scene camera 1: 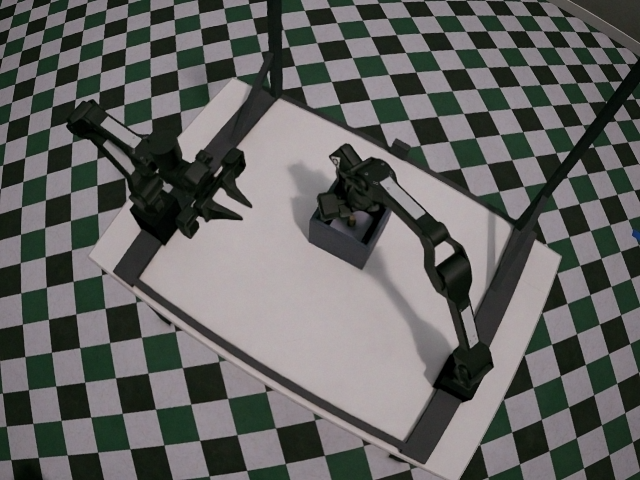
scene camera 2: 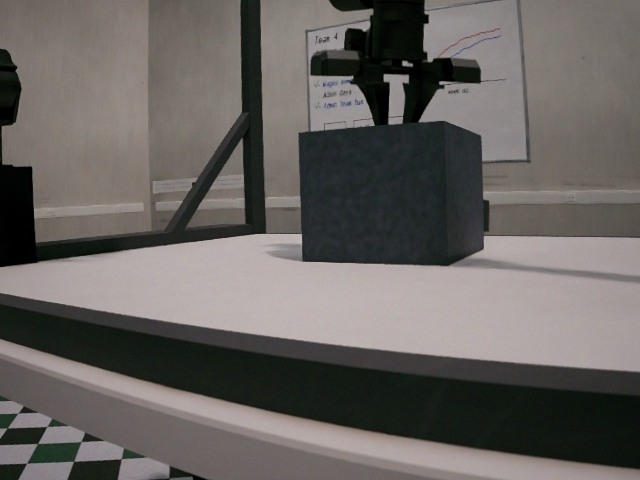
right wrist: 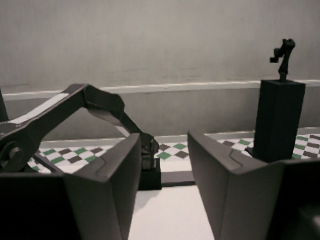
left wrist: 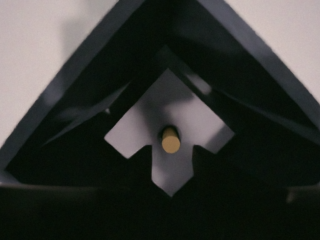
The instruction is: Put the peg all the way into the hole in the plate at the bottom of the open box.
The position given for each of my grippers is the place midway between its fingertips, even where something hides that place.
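I see my left gripper (scene camera 1: 352, 209) and my right gripper (scene camera 1: 247, 212), and the left wrist view shows my left gripper (left wrist: 172, 152) too. There is a dark box (scene camera 2: 401, 194), and I also see the dark box (scene camera 1: 321, 234) in that view and the dark box (left wrist: 61, 141) in this one, while in the right wrist view the dark box is out of frame. A pale plate (scene camera 1: 363, 221) is here as well; the left wrist view shows the pale plate (left wrist: 168, 102), but scene camera 2 misses the pale plate, hidden by the dark box. I can also see a dark border strip (scene camera 2: 573, 414) and a slanted brace (scene camera 2: 193, 199).
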